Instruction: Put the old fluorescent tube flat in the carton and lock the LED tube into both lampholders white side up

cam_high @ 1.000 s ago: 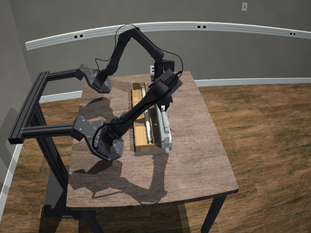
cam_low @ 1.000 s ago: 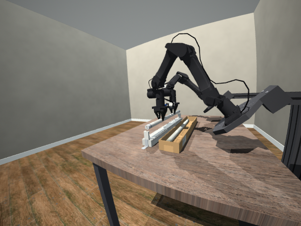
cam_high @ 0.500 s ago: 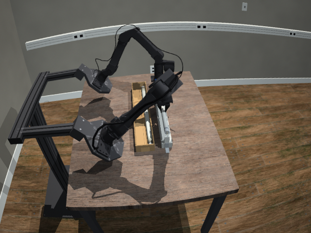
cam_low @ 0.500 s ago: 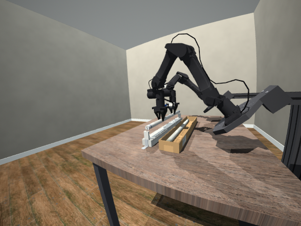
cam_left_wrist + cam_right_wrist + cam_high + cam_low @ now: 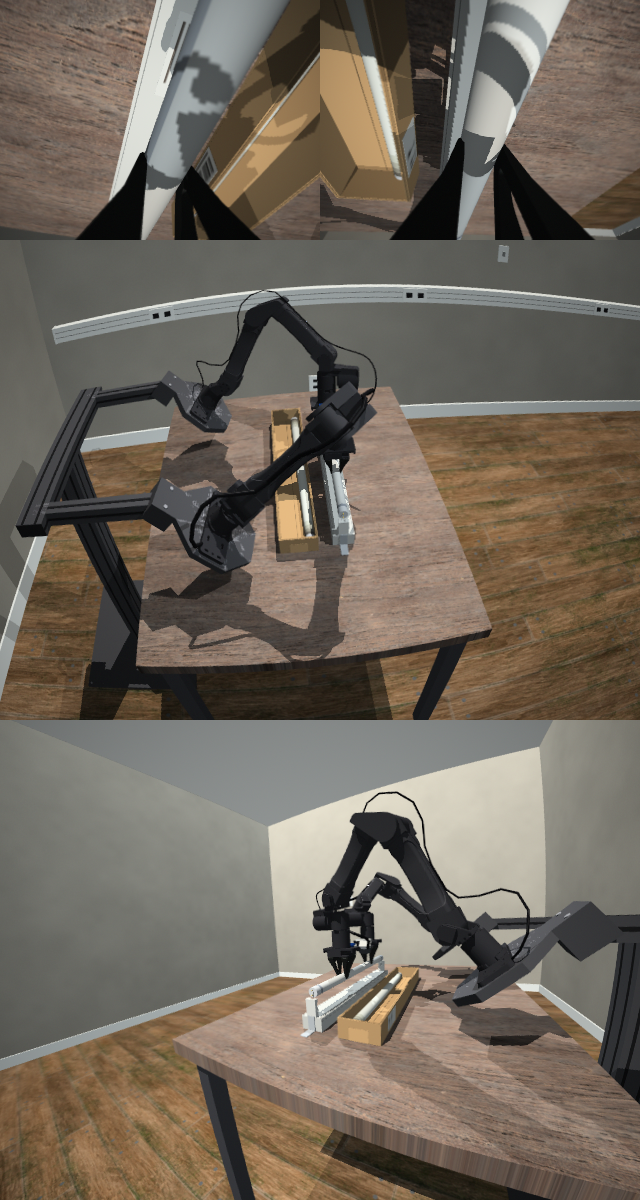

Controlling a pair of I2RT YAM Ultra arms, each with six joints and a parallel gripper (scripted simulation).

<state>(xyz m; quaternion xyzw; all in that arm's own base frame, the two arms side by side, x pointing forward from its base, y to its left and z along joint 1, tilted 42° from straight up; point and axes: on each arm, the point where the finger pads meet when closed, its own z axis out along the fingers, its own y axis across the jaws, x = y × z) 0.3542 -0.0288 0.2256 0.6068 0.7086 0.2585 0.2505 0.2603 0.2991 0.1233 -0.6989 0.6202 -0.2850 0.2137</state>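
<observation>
Right now my left hand is 12 cm to the left of the LED tube and 2 cm past it. Also, from my left hand: old fluorescent tube 11 cm to the right, 11 cm behind, 9 cm below; light fixture 12 cm to the right, 5 cm below, 2 cm behind; carton 14 cm behind, 10 cm to the right, 8 cm below.
Now: right hand 2 cm short of the LED tube, 12 cm to the right of it and 1 cm above it. From my right hand the other things lie so: old fluorescent tube 8 cm behind, 13 cm to the left, 9 cm below; then light fixture 2 cm ahead, 12 cm to the left, 5 cm below; then carton 11 cm behind, 13 cm to the left, 8 cm below.
</observation>
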